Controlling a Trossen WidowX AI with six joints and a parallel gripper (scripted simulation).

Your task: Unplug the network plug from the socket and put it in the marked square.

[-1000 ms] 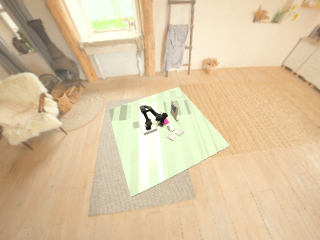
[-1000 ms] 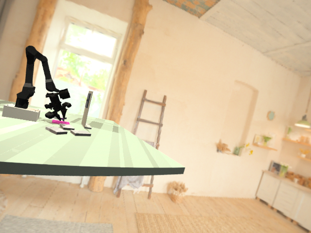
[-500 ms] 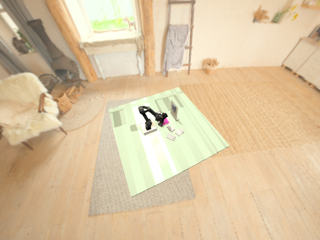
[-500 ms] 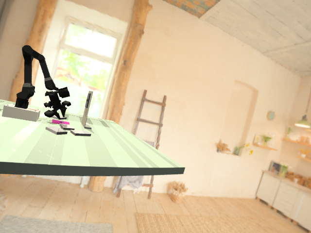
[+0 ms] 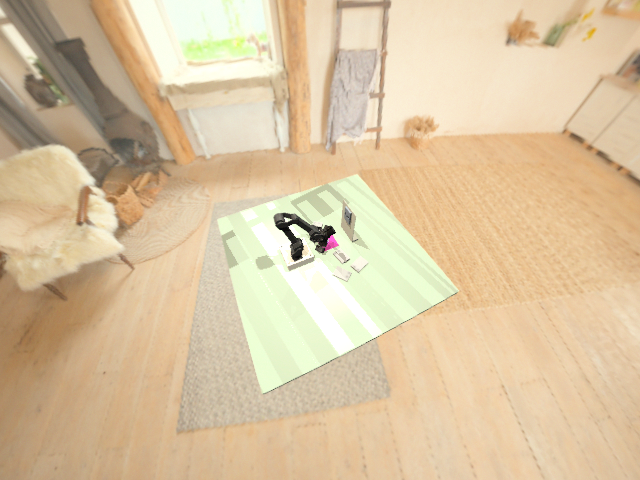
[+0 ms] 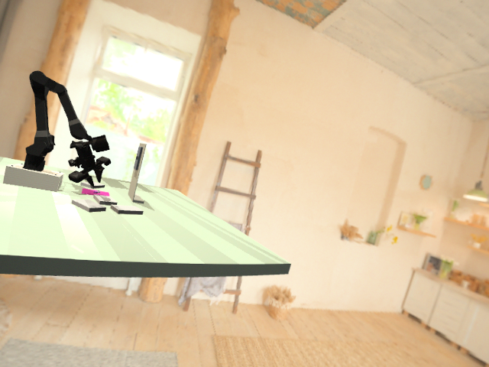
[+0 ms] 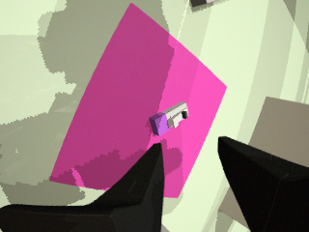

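My gripper tip is now 10 mm short of the plug, 10 mm to the right of it and 30 mm above it. From my gripper tip the other things lie so: upright panel: 170 mm ahead, 80 mm above; magenta marked square: 10 mm ahead, 10 mm to the left, 40 mm below.
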